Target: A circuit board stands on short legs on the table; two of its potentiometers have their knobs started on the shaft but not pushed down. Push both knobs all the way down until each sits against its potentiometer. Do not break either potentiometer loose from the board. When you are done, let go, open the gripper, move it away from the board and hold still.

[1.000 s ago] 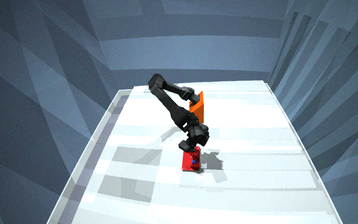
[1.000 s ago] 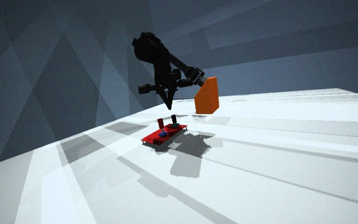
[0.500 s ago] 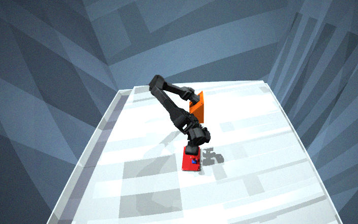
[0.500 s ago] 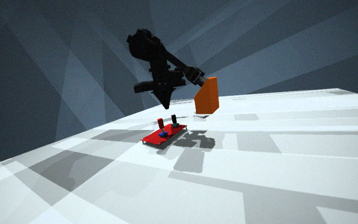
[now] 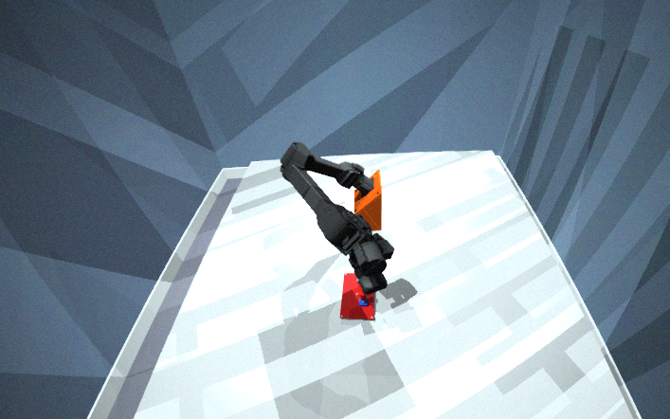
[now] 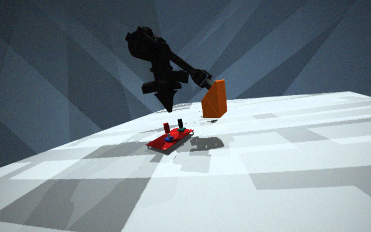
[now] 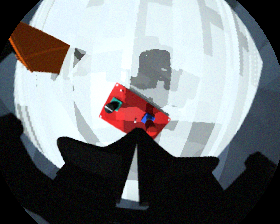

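Right now my gripper tip is 60 mm above the blue potentiometer and 30 mm short of it. The rest, counted from my gripper tip: teal potentiometer: 70 mm below, 50 mm behind, 10 mm to the right.
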